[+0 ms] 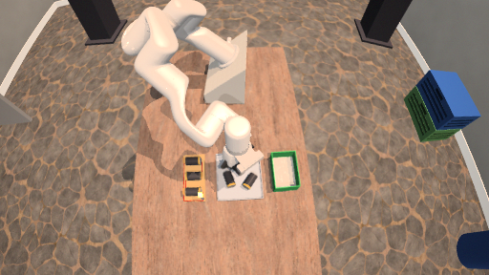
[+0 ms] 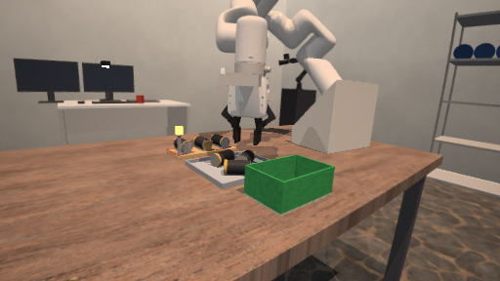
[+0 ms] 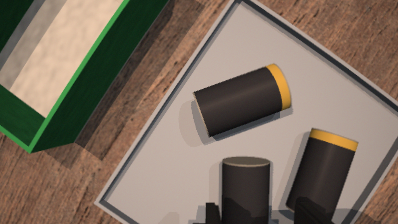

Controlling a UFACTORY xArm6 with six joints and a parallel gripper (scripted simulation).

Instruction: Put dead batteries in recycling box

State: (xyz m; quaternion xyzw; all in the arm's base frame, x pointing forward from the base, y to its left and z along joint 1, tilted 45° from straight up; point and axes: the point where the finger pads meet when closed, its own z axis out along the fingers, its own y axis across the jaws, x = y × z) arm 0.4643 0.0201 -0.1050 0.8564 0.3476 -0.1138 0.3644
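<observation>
My hand is 30 mm short of the grey tray, 10 mm to the right of it and 80 mm above it. From my hand the other things lie so: green recycling box: 190 mm to the left, 60 mm below.
</observation>
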